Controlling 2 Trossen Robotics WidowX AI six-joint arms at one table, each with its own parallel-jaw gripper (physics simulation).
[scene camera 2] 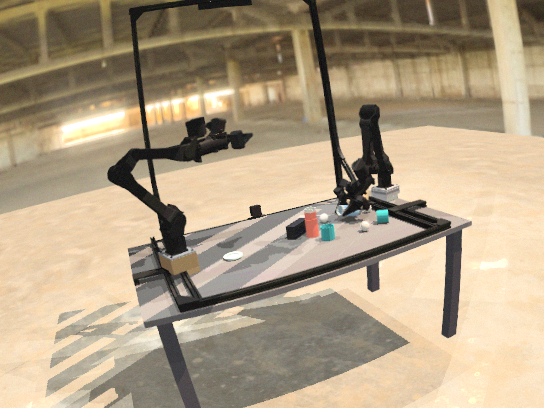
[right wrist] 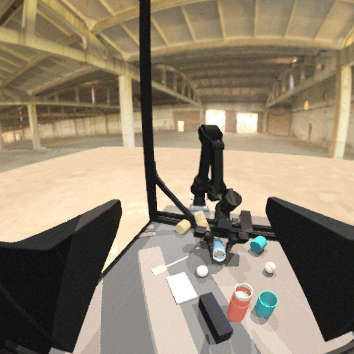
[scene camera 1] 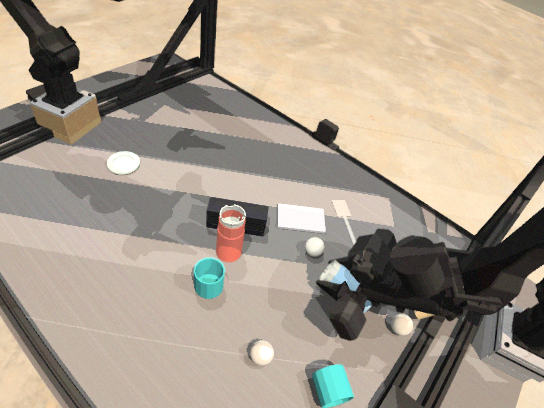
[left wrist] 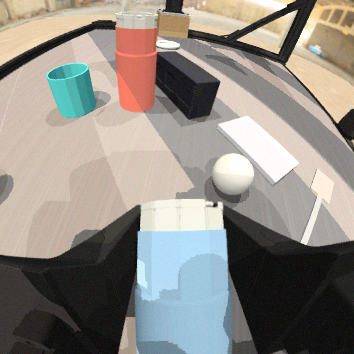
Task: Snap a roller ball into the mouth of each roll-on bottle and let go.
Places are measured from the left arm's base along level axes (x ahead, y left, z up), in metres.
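Pixels of known places: left gripper, fingertip midpoint: (scene camera 2: 338,214) (right wrist: 218,259) (scene camera 1: 323,272) (left wrist: 178,210); right gripper, fingertip midpoint: (scene camera 2: 244,134) (right wrist: 194,205); left arm's base, origin of the base link: (scene camera 2: 385,186) (right wrist: 198,202) (scene camera 1: 530,335); right arm's base, origin of the base link: (scene camera 2: 176,251) (scene camera 1: 62,98) (left wrist: 172,11).
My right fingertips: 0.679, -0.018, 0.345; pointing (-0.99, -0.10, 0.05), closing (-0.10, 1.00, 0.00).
Observation:
Ahead of a thing's pixels: the offset from my right fingertips to its top centre, as dx, dy, dz.
My left gripper (scene camera 1: 339,276) (left wrist: 178,210) is shut on a light blue bottle {-0.368, +0.085, -0.336} (scene camera 2: 347,210) (left wrist: 182,280) (right wrist: 218,247), held tilted, its white mouth pointing away from the arm. The red bottle {-0.154, +0.116, -0.297} (scene camera 1: 230,244) (scene camera 2: 311,226) (left wrist: 136,80) (right wrist: 238,306) stands upright, white mouth up. A tan bottle {-0.519, +0.027, -0.309} (right wrist: 201,220) is partly hidden behind the left arm. One white ball {-0.284, +0.029, -0.367} (scene camera 1: 314,247) (scene camera 2: 323,218) (left wrist: 233,173) (right wrist: 202,271) lies near the left fingers. A second ball {-0.297, +0.252, -0.367} (scene camera 1: 261,353) (scene camera 2: 364,226) (right wrist: 270,267) and a third ball {-0.477, +0.091, -0.367} (scene camera 1: 401,324) lie apart on the table. My right gripper (scene camera 2: 246,138) is open and raised.
A teal cup {-0.164, +0.194, -0.353} (scene camera 1: 209,280) (left wrist: 72,92) stands beside the red bottle; another teal one {-0.409, +0.244, -0.356} (scene camera 1: 333,386) lies tipped. A black block {-0.132, +0.056, -0.353} (left wrist: 187,85), a white slab {-0.230, -0.032, -0.397} (scene camera 1: 301,218) and a flat-ended stick {-0.320, -0.074, -0.401} (scene camera 1: 341,208) lie near. A tan cylinder {-0.513, -0.051, -0.355} (right wrist: 183,226) and a white dish {+0.153, +0.059, -0.394} (scene camera 1: 123,163) lie farther off.

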